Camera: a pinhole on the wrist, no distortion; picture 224 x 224 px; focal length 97.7 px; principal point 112.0 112.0 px. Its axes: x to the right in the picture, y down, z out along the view. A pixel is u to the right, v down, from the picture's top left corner.
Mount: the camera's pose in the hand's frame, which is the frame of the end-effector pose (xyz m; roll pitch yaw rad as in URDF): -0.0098 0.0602 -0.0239 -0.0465 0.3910 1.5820
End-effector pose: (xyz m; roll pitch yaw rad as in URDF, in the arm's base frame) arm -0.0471 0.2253 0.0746 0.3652 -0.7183 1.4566
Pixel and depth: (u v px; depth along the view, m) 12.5 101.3 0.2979
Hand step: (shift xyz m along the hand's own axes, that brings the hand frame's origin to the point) 0.0108 -0.1061 0.3682
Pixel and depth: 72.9 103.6 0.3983
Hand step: 0.0058 0.0652 0.4062
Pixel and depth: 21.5 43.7 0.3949
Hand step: 0.2496 -0.1199 0.4921
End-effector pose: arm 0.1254 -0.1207 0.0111 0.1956 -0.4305 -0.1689
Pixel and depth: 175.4 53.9 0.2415
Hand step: 0.1197 0.3010 0.1456
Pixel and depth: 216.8 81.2 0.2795
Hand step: 0.0609 0.4462 0.1238
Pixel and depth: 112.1 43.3 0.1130
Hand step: 0.0638 0.1056 0.0838
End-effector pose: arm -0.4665 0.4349 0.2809 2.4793 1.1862 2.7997
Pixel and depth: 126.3 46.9 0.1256
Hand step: 0.0672 0.1274 0.0887
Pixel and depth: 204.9 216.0 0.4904
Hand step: -0.5608 0.6626 0.2288
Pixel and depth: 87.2 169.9 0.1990
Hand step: -0.1372 0.0857 0.1741
